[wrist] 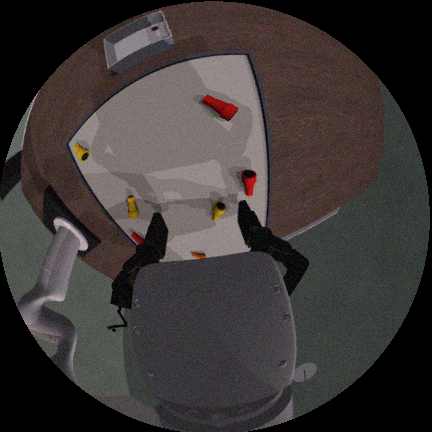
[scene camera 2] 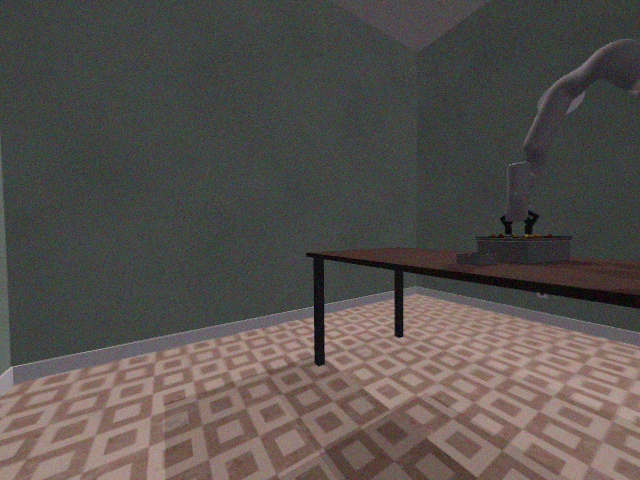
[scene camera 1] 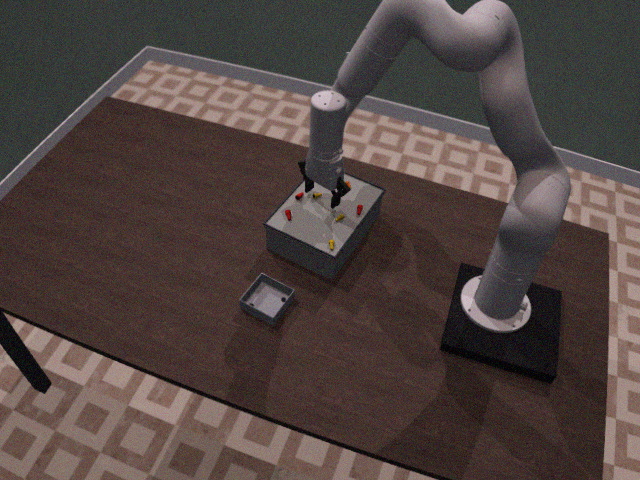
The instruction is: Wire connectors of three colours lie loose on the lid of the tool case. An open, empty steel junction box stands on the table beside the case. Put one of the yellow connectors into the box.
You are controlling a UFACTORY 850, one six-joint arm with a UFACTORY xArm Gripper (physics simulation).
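Observation:
Three yellow connectors lie on the pale lid of the tool case (scene camera 1: 302, 256) (scene camera 2: 547, 250) (wrist: 165, 125). One yellow connector (scene camera 1: 317, 195) (wrist: 219, 211) lies between my fingers' lines in the wrist view, closer to the right finger. A second yellow connector (scene camera 1: 339, 218) (wrist: 132, 207) lies outside the left finger. A third yellow connector (scene camera 1: 331, 244) (wrist: 82, 152) lies at a lid corner. My gripper (scene camera 1: 321, 198) (scene camera 2: 518, 232) (wrist: 200, 215) is open and empty, low over the lid. The grey junction box (scene camera 1: 257, 313) (scene camera 2: 473, 257) (wrist: 145, 53) stands open and empty beside the case.
Red connectors (scene camera 1: 288, 214) (wrist: 220, 107) lie on the lid; one red connector (scene camera 1: 299, 195) (wrist: 249, 182) is near the right fingertip in the wrist view. An orange connector (scene camera 1: 347, 184) (wrist: 198, 255) is partly hidden by the gripper body. The arm's black base plate (scene camera 1: 496, 356) is on the table.

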